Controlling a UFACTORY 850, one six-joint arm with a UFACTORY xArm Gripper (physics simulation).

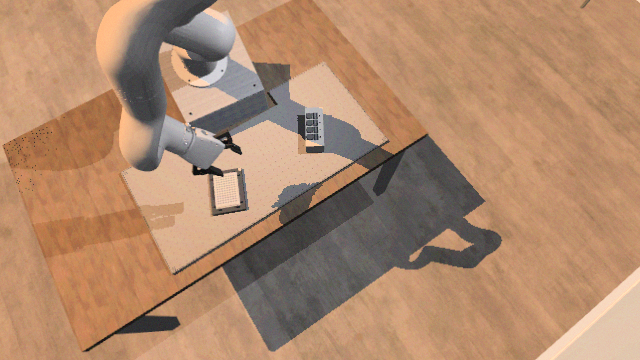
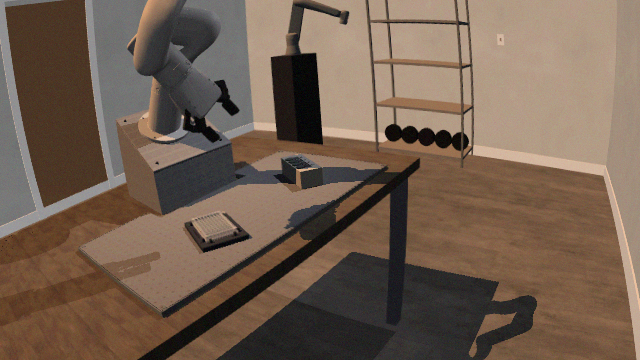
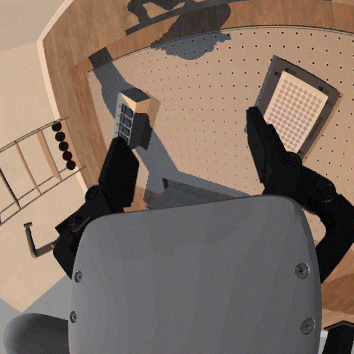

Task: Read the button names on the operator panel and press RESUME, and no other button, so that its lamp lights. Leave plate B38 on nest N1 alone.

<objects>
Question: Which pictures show the plate B38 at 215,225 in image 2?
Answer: Image 1, image 2 and image 3: all of them.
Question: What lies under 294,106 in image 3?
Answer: A plate B38.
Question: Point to a plate B38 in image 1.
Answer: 226,188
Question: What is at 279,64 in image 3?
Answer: A dark nest N1.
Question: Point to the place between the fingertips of the gripper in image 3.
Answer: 185,135
</objects>
